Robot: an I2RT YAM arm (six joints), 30 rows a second.
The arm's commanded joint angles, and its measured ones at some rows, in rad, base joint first. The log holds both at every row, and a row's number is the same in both.
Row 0, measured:
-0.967 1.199 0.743 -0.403 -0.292 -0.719
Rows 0 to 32, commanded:
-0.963 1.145 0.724 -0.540 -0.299 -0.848
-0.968 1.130 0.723 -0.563 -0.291 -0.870
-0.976 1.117 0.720 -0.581 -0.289 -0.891
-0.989 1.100 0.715 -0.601 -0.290 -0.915
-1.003 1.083 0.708 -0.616 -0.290 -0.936
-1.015 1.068 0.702 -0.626 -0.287 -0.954
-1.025 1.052 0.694 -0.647 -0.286 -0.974
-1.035 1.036 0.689 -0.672 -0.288 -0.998
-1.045 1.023 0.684 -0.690 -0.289 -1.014
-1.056 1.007 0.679 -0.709 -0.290 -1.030
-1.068 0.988 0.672 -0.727 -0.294 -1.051
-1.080 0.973 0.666 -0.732 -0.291 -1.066
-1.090 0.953 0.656 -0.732 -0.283 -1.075
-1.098 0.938 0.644 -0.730 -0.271 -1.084
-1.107 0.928 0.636 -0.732 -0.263 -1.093
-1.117 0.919 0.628 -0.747 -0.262 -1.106
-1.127 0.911 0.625 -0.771 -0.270 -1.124
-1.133 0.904 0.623 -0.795 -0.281 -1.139
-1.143 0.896 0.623 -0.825 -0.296 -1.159
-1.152 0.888 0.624 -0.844 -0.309 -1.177
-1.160 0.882 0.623 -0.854 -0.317 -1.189
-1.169 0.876 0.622 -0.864 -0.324 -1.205
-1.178 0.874 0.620 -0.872 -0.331 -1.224
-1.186 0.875 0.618 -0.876 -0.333 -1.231
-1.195 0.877 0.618 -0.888 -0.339 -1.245
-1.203 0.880 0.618 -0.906 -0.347 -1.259
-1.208 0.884 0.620 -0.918 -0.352 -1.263
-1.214 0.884 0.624 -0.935 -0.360 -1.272
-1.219 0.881 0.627 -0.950 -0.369 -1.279
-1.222 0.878 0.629 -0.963 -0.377 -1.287
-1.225 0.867 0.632 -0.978 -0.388 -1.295
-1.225 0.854 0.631 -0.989 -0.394 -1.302
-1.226 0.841 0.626 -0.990 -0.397 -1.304
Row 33, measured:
-1.220 0.871 0.629 -0.875 -0.342 -1.240
